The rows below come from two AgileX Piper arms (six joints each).
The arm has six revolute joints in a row. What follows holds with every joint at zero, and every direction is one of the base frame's.
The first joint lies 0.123 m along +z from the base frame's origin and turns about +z.
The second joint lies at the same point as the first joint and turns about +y.
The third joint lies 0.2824 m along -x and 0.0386 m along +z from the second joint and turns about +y.
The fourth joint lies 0.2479 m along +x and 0.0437 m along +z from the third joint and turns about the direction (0.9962, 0, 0.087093).
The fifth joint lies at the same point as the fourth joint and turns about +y.
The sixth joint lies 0.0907 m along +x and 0.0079 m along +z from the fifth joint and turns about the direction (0.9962, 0, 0.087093).
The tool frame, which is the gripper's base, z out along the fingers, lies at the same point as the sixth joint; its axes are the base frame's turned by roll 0, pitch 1.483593 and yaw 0 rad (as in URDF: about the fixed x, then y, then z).
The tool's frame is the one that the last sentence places.
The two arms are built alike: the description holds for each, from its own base.
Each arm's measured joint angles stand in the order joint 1, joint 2, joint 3, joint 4, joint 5, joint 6.
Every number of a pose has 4 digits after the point. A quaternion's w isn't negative.
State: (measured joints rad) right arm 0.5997 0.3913 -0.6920 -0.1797 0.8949 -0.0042; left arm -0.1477 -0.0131 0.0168 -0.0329 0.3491 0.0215
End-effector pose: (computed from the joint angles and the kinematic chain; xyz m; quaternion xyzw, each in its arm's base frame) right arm 0.0539 0.0215 0.3384 -0.2676 0.8157 0.0633 0.5090; left arm 0.0523 -0.0088 0.1768 0.0583 0.7923 -0.0521 0.6051
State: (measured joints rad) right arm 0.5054 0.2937 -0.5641 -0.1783 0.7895 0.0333; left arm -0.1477 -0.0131 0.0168 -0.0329 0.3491 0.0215
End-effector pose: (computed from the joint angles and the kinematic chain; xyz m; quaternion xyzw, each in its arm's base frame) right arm 0.0497 0.0144 0.3129 -0.2144 0.8112 0.0590 0.5408; left arm 0.0523 -0.0088 0.1768 0.0583 0.7923 -0.0521 0.6051
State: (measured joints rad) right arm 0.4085 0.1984 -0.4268 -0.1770 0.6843 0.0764; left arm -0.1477 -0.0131 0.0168 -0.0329 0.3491 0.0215
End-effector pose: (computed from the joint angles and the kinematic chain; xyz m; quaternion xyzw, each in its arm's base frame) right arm 0.0471 0.0093 0.2832 -0.1603 0.8061 0.0529 0.5672; left arm 0.0523 -0.0088 0.1768 0.0583 0.7923 -0.0521 0.6051
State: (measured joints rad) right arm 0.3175 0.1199 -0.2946 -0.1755 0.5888 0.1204; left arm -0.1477 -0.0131 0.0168 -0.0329 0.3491 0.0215
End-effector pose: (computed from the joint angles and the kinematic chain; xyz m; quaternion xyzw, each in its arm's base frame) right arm 0.0472 0.0062 0.2527 -0.1104 0.8027 0.0460 0.5843; left arm 0.0523 -0.0088 0.1768 0.0583 0.7923 -0.0521 0.6051
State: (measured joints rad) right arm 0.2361 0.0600 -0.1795 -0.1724 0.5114 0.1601; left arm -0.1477 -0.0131 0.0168 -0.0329 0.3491 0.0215
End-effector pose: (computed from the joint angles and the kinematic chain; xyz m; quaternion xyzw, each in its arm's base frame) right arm 0.0485 0.0038 0.2247 -0.0661 0.8013 0.0391 0.5933; left arm 0.0523 -0.0088 0.1768 0.0583 0.7923 -0.0521 0.6051
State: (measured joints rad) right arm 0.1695 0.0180 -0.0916 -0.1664 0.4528 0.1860; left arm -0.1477 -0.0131 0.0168 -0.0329 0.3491 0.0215
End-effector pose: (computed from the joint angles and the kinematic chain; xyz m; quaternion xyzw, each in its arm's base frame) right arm 0.0499 0.0018 0.2028 -0.0317 0.8000 0.0325 0.5983; left arm 0.0523 -0.0088 0.1768 0.0583 0.7923 -0.0521 0.6051
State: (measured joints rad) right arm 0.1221 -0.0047 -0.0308 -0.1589 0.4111 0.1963; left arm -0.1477 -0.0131 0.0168 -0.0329 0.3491 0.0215
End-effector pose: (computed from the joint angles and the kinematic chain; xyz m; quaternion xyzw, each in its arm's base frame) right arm 0.0512 0.0005 0.1873 -0.0097 0.7998 0.0265 0.5997; left arm 0.0523 -0.0088 0.1768 0.0583 0.7923 -0.0521 0.6051
